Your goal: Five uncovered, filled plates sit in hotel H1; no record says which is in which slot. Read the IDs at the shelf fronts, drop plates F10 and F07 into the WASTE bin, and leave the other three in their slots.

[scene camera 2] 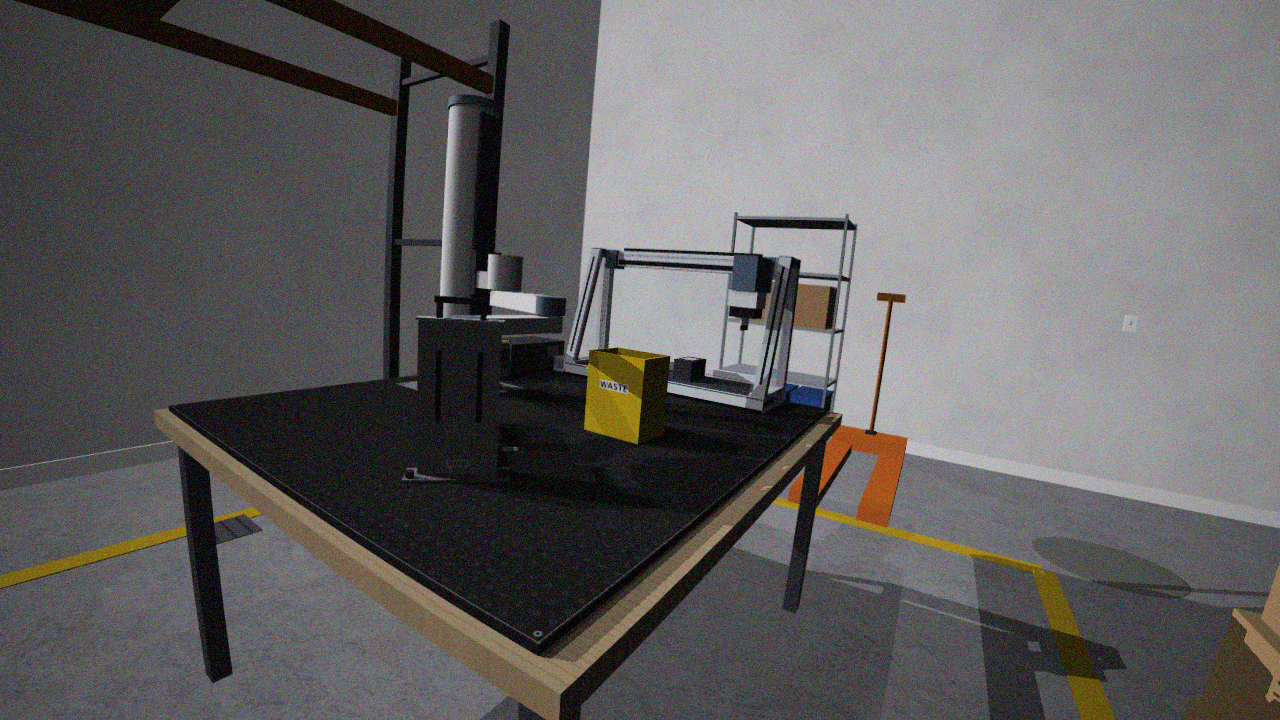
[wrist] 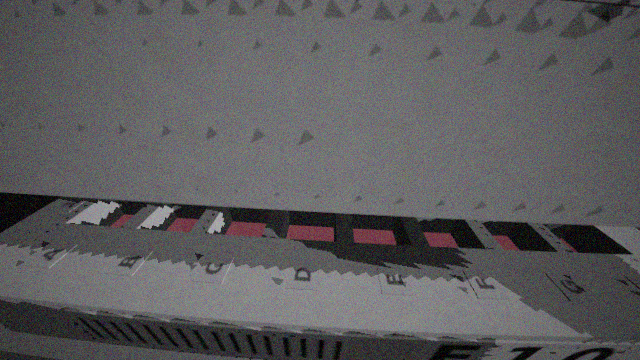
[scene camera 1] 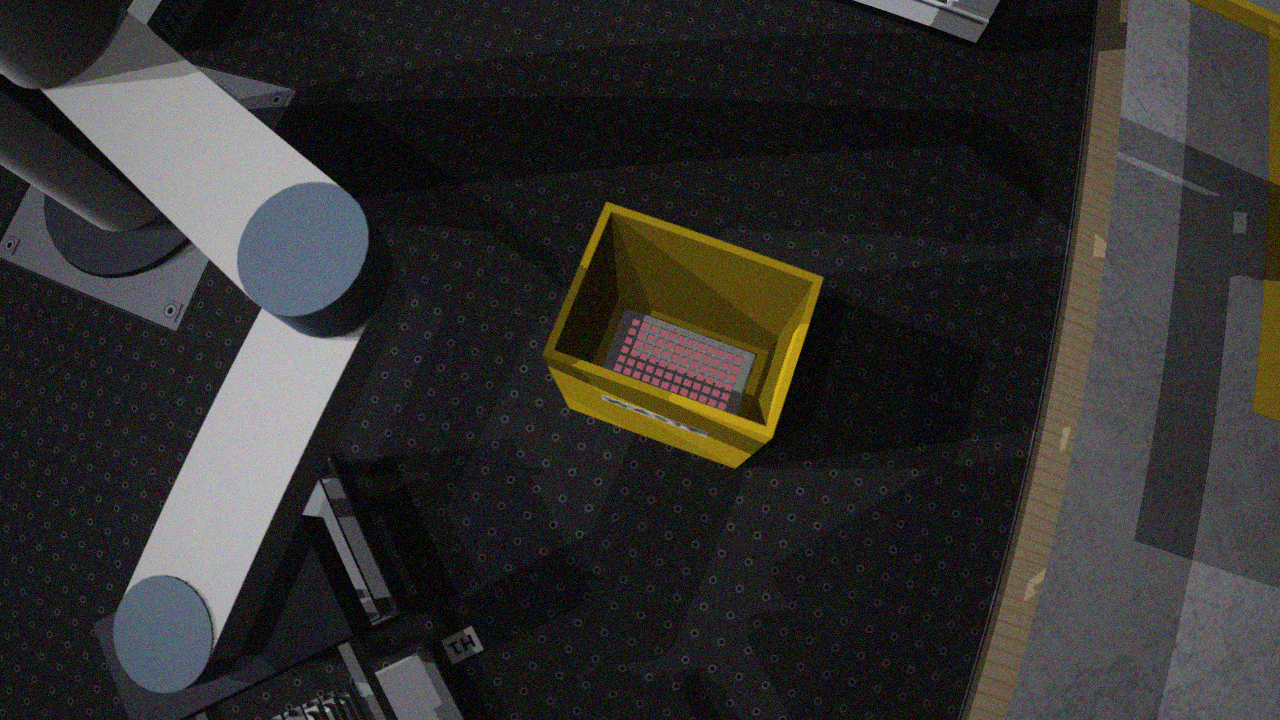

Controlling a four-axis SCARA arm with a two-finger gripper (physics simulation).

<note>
In view: a plate e07 [wrist: 517,118], a plate e10 [wrist: 88,271] and a grey rg stand [scene camera 1: 319,504].
Scene camera 2 does not show the plate e07, which is hidden by a dark tower.
</note>
